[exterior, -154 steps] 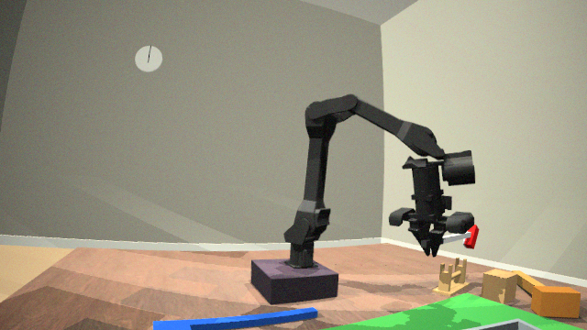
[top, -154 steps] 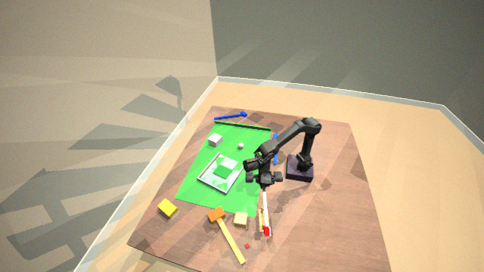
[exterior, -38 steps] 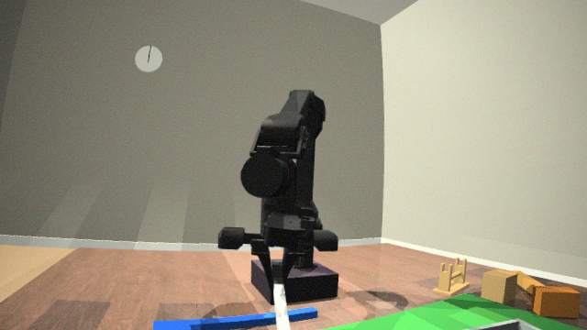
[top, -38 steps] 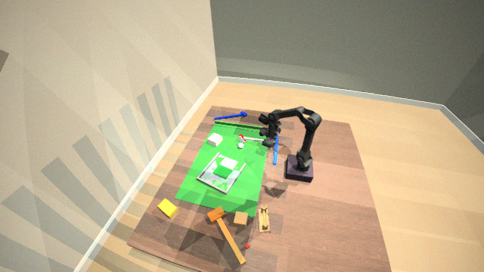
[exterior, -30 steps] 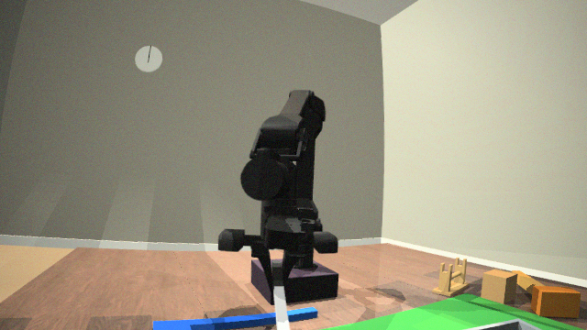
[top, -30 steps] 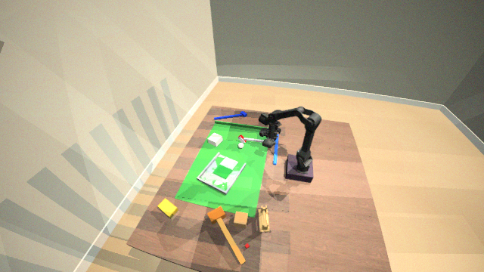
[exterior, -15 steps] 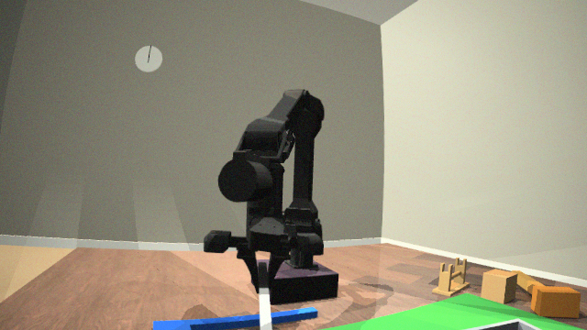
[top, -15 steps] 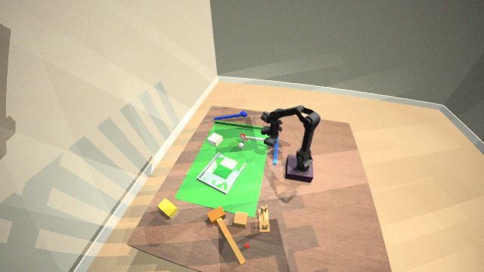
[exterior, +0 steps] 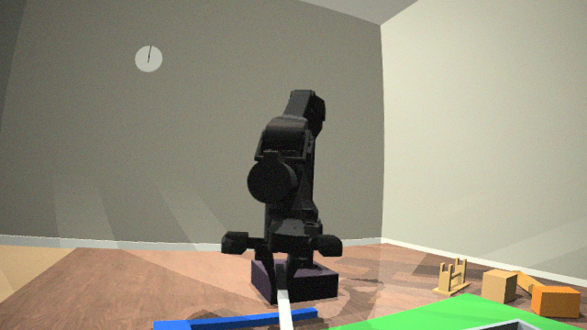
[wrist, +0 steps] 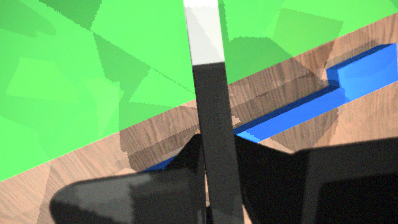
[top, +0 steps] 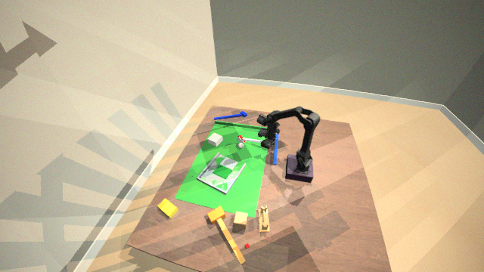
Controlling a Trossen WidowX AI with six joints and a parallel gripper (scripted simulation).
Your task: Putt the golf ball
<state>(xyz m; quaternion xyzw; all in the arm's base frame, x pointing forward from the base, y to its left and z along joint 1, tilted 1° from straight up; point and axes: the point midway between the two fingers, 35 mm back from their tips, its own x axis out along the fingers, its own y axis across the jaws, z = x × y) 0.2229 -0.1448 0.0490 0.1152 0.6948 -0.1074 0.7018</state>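
Right now the red putter is 11 cm ahead of my gripper tip and 3 cm to the right of it. The rest, counted from my gripper tip: tan cube: 52 cm to the left, 9 cm ahead, 4 cm below; white cube: 41 cm ahead, 5 cm below, 4 cm to the right; white golf ball: 21 cm ahead, 5 cm below, 2 cm to the right.
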